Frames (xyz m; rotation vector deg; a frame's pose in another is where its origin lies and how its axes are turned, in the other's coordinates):
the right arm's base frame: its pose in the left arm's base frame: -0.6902 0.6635 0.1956 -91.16 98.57 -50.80
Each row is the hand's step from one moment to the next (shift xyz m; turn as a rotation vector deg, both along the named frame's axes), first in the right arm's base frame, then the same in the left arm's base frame.
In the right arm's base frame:
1: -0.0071 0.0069 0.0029 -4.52 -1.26 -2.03
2: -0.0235 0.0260 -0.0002 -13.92 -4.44 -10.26
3: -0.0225 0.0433 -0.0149 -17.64 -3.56 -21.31
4: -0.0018 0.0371 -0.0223 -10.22 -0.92 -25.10
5: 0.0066 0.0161 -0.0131 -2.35 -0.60 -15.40
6: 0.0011 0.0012 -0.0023 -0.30 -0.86 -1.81
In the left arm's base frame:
1: -0.0011 0.0072 -0.0073 -0.58 4.57 2.21
2: -0.0134 0.0246 -0.0210 -4.72 14.30 9.59
3: -0.0354 0.0254 -0.0266 -13.93 18.73 15.27
4: -0.0394 0.0049 -0.0174 -19.10 11.68 15.29
5: -0.0204 -0.0050 -0.0056 -12.00 3.26 9.40
6: -0.0026 -0.0009 0.0003 -0.95 0.37 1.75

